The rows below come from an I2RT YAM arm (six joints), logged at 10 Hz.
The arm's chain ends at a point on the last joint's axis. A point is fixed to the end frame.
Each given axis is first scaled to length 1.
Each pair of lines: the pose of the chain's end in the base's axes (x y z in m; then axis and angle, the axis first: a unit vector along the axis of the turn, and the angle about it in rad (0 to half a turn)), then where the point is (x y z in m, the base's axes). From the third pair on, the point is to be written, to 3 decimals.
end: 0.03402 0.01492 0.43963 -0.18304 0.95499 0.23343 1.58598
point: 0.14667 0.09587 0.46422
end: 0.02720 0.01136 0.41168 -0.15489 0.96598 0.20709 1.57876
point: 0.14443 0.08570 0.43571
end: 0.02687 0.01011 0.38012 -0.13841 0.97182 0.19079 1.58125
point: 0.147 0.081 0.403
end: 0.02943 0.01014 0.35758 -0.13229 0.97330 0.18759 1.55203
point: 0.150 0.079 0.384
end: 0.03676 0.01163 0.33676 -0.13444 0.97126 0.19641 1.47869
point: 0.155 0.079 0.373
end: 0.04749 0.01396 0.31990 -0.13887 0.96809 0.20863 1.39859
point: 0.162 0.081 0.367
